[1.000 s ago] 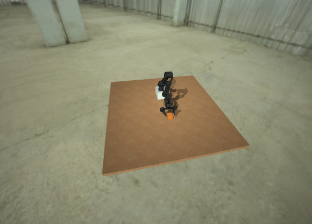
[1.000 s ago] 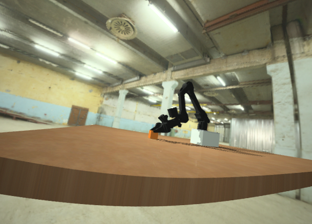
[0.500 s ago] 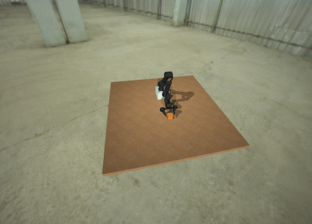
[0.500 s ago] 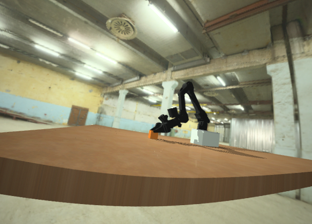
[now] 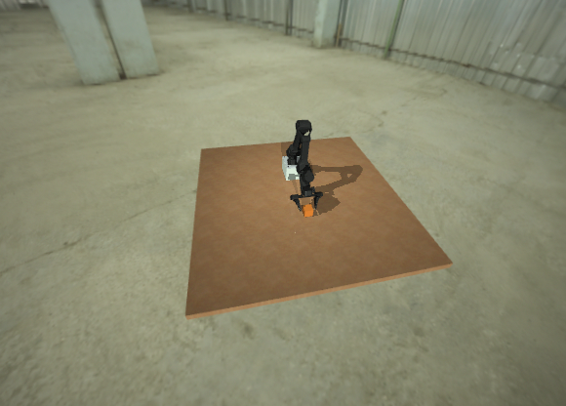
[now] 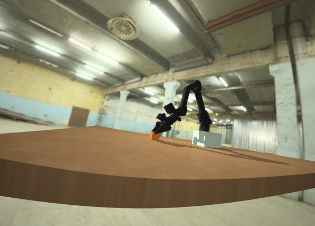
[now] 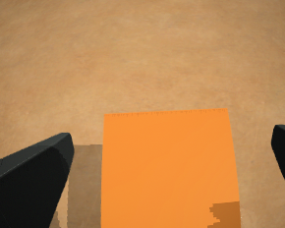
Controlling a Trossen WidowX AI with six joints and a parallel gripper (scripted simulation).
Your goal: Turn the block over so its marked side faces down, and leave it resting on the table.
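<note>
The orange block lies 3 cm behind my gripper tip and 2 cm below it.
</note>
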